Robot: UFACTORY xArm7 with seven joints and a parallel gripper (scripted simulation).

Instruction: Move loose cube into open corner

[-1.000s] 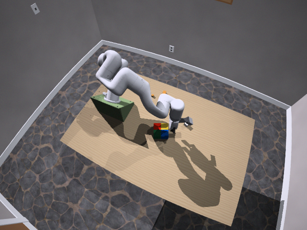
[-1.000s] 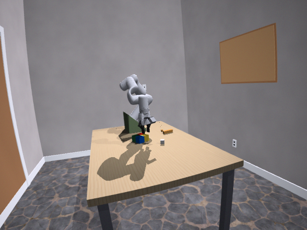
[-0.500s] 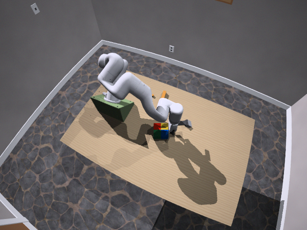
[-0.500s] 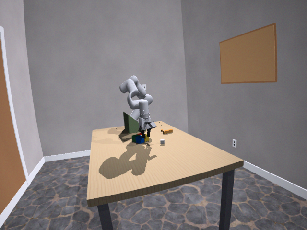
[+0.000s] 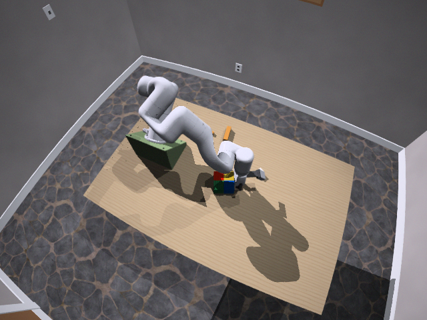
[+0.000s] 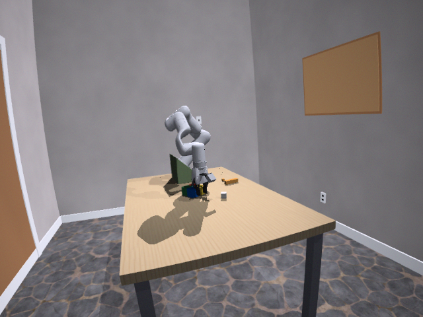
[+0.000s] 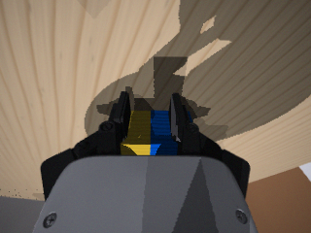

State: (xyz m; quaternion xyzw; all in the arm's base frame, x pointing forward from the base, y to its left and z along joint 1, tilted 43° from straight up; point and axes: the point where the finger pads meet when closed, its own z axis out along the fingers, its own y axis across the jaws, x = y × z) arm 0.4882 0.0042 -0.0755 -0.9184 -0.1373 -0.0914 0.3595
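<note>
Now: hand 6 cm past the yellow cube, 1 cm to the right of it and 1 cm above it. From my hand the other things lie so: small white cube: 10 cm to the left, 9 cm ahead, 2 cm below; then blue cube: 4 cm to the right, 4 cm behind, 1 cm below; then green cube: 9 cm behind, 6 cm to the right, 1 cm below.
</note>
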